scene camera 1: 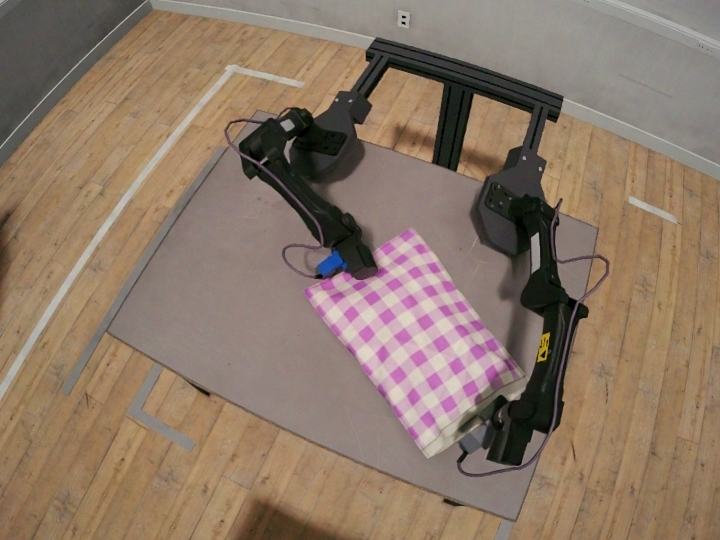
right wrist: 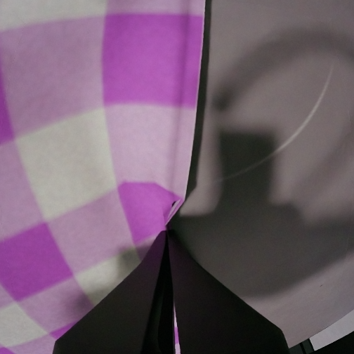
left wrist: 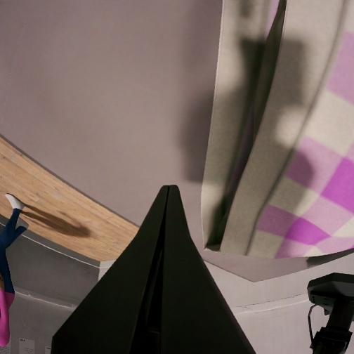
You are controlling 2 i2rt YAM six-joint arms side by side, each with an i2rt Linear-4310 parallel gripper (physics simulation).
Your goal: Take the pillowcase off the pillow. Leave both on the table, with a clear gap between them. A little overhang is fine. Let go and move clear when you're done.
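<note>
The pillowcase [scene camera 1: 418, 325] [left wrist: 320, 200] [right wrist: 65, 165], purple-and-cream check, lies diagonally on the table [scene camera 1: 232, 325]. Its cream-hemmed end is at the lower right in scene camera 1; in the left wrist view this end shows a narrow dark gap between two cream bands. The pillow is not plainly visible; the case looks gently padded. My right gripper [right wrist: 169, 239] is shut on the pillowcase's edge near the opposite end, with the cloth folded toward its fingertips. My left gripper [left wrist: 170, 193] is shut and empty beside the hemmed end, apart from it. In scene camera 1 both sets of fingertips are hidden.
The right arm [scene camera 1: 302, 203] reaches over the upper-left end of the pillowcase. The left arm [scene camera 1: 549, 348] runs along the table's right side, near its edge. A black frame [scene camera 1: 465, 75] stands behind the table. In the left wrist view, a person's legs [left wrist: 7, 235] show on the floor.
</note>
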